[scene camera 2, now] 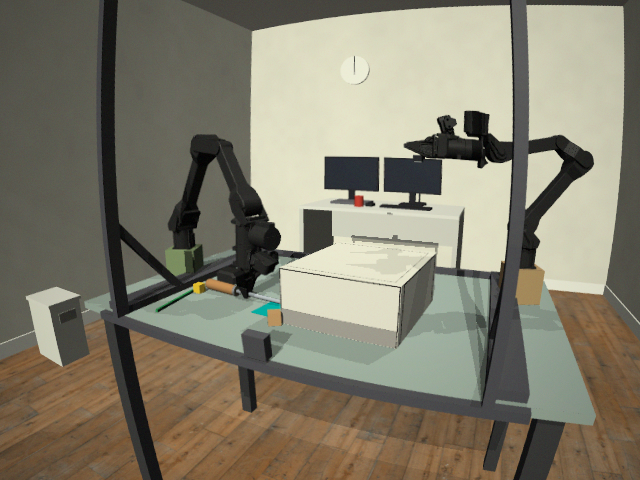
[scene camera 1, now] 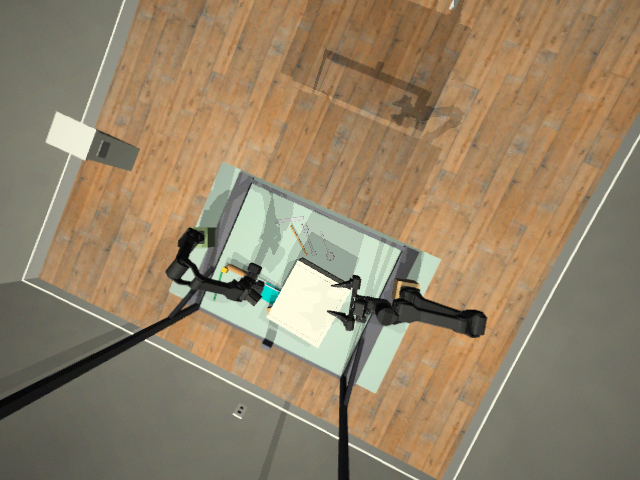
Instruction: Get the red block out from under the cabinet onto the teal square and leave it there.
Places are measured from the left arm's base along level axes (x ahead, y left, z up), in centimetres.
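Pixels of known places: left gripper, fingertip midpoint: (scene camera 2: 247,297) (scene camera 1: 253,277); right gripper, fingertip midpoint: (scene camera 2: 404,144) (scene camera 1: 328,298); left arm's base, origin of the base link: (scene camera 2: 184,247) (scene camera 1: 197,237); right arm's base, origin of the base link: (scene camera 2: 522,265) (scene camera 1: 407,293).
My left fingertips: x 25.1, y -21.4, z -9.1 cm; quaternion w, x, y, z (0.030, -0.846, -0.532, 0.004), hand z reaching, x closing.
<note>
For each thing: its top centre in the pictures, then the offset to it from my left fingertips. "spot": a spot on its surface instead.
- white cabinet, middle of its top: (scene camera 2: 365,259) (scene camera 1: 307,304) dx +30.7, dy -9.3, dz +13.4 cm
- teal square, surface spot: (scene camera 2: 264,309) (scene camera 1: 264,293) spot: dx +5.9, dy -8.1, dz -0.1 cm
- tool with an orange-brown handle, surface spot: (scene camera 2: 220,286) (scene camera 1: 237,273) spot: dx -8.1, dy +2.4, dz +2.2 cm
- thin metal shaft, surface spot: (scene camera 2: 263,297) spot: dx +5.0, dy -3.0, dz +1.2 cm
- small orange-brown block, middle of its top: (scene camera 2: 274,311) dx +9.3, dy -16.6, dz +2.8 cm
- yellow cube, middle of its top: (scene camera 2: 199,283) (scene camera 1: 224,270) dx -15.0, dy +4.1, dz +2.3 cm
- green stick, middle of its top: (scene camera 2: 175,298) dx -19.5, dy -4.3, dz +0.5 cm
- dark block, middle of its top: (scene camera 2: 255,332) (scene camera 1: 265,347) dx +7.9, dy -34.2, dz +5.6 cm
The white cabinet (scene camera 1: 305,310) (scene camera 2: 341,294) stands on the table. The teal square (scene camera 1: 269,293) (scene camera 2: 264,309) lies flat beside the cabinet's left side. The red block does not show in either view. My left gripper (scene camera 1: 252,285) (scene camera 2: 245,292) is low over the table, left of the teal square, shut on a tool with an orange-brown handle (scene camera 1: 236,270) (scene camera 2: 220,286) and a thin metal shaft (scene camera 2: 263,297). The shaft runs toward the cabinet, where its far end is hidden. My right gripper (scene camera 1: 329,298) (scene camera 2: 412,146) is open and empty, high above the cabinet's right part.
A small orange-brown block (scene camera 2: 274,317) stands at the cabinet's near left corner, by the teal square. A yellow cube (scene camera 1: 224,269) (scene camera 2: 199,287) and a green stick (scene camera 2: 174,300) lie near the tool's handle. A dark block (scene camera 1: 267,343) (scene camera 2: 256,345) is on the table's front rail.
</note>
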